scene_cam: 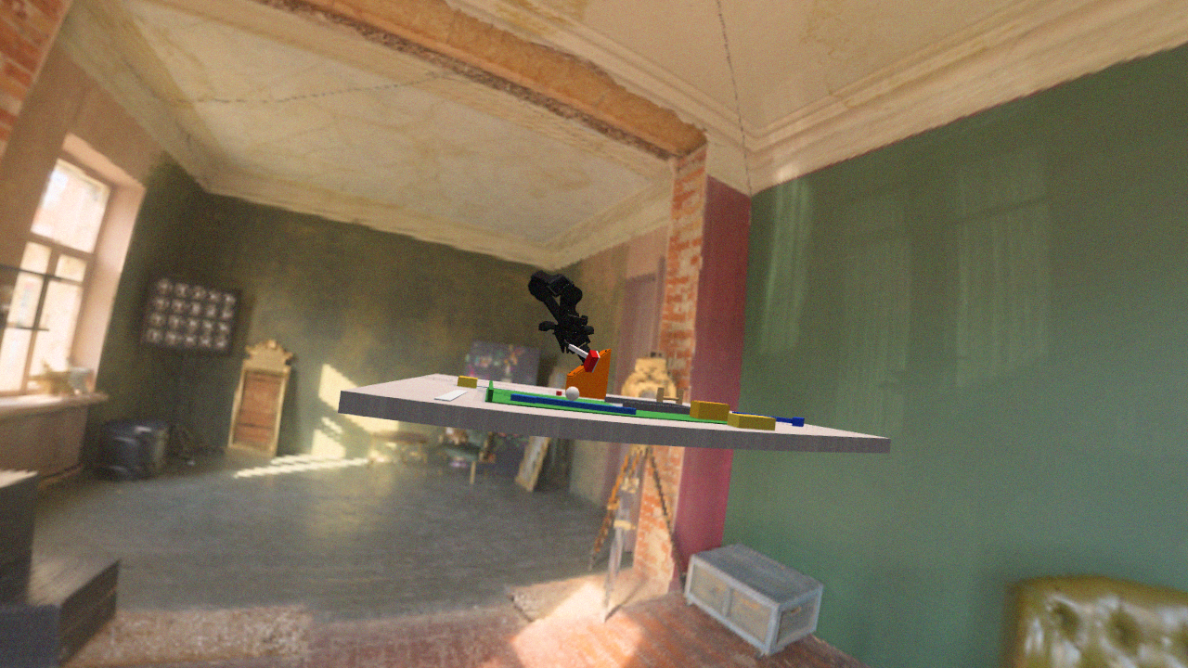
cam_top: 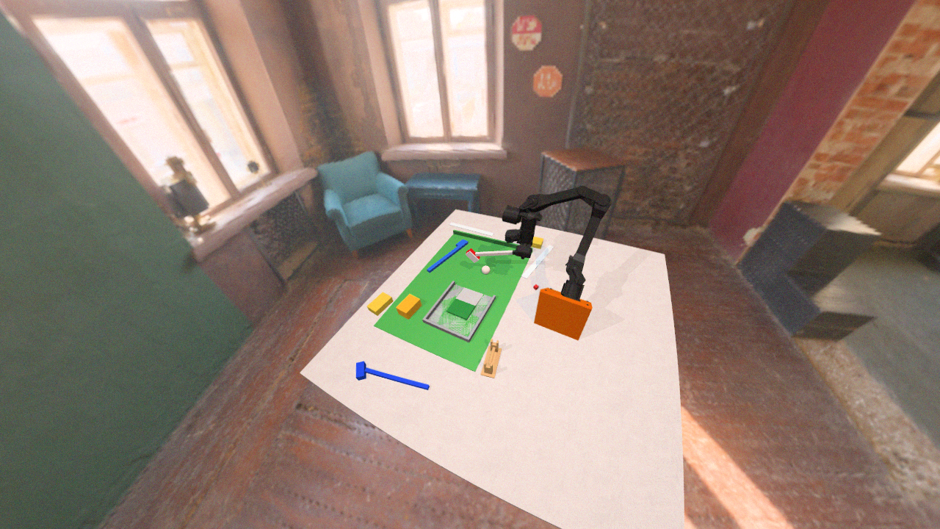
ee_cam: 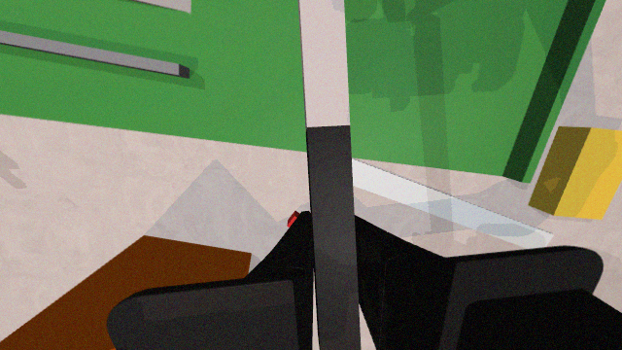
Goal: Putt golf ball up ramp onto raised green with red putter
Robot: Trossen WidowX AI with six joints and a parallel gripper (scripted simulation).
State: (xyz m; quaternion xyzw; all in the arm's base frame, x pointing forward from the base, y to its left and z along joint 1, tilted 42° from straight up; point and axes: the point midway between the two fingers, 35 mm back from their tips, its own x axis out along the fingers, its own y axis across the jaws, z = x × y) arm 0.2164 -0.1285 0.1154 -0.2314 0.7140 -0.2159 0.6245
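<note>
Right now my gripper tip is 14 cm above the small red ball, 8 cm past it and 2 cm to the right of it. The rest, counted from my gripper tip: white golf ball 17 cm ahead, 13 cm below, 1 cm to the right; blue putter 61 cm to the left, 34 cm ahead, 14 cm below.
</note>
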